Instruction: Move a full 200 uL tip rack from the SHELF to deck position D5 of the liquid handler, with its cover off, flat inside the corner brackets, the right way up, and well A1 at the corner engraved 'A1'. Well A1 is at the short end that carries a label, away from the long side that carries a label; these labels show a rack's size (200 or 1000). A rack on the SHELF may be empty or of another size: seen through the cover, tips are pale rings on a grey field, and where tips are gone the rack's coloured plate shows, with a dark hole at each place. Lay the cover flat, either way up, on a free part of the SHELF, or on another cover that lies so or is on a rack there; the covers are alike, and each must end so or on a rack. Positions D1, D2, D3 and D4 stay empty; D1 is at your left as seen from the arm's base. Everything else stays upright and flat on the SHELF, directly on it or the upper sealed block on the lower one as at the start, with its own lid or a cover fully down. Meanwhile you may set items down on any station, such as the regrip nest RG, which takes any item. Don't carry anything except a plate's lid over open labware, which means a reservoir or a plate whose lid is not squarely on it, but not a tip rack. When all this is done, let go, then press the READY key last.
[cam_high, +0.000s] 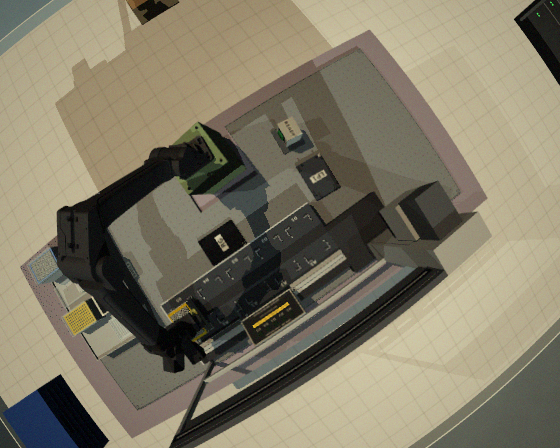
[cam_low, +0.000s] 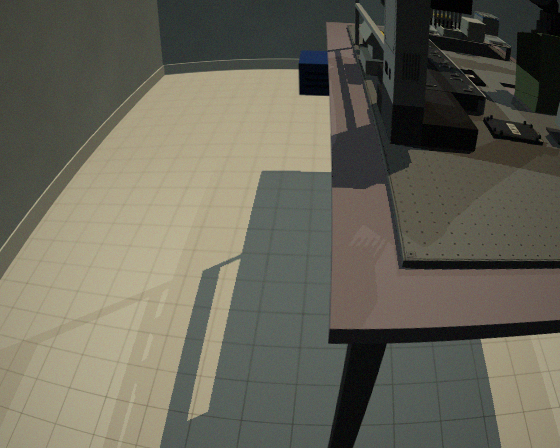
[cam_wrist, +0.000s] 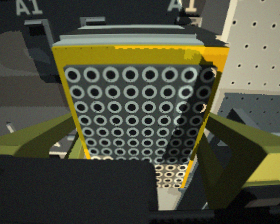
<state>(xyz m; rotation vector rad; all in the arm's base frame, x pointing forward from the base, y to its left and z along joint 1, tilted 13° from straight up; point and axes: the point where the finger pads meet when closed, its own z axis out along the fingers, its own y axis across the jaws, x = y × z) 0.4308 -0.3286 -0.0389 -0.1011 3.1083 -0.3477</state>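
Right now the yellow tip rack is 10 mm to the left of my hand, 10 mm ahead of it and 10 mm above it. The rest, counted from my hand: shelf label: 270 mm behind, 130 mm to the right, 100 mm below; then RG nest: 230 mm to the left, 180 mm behind, 90 mm below; then tan reservoir: 230 mm to the right, 220 mm behind, 30 mm below.
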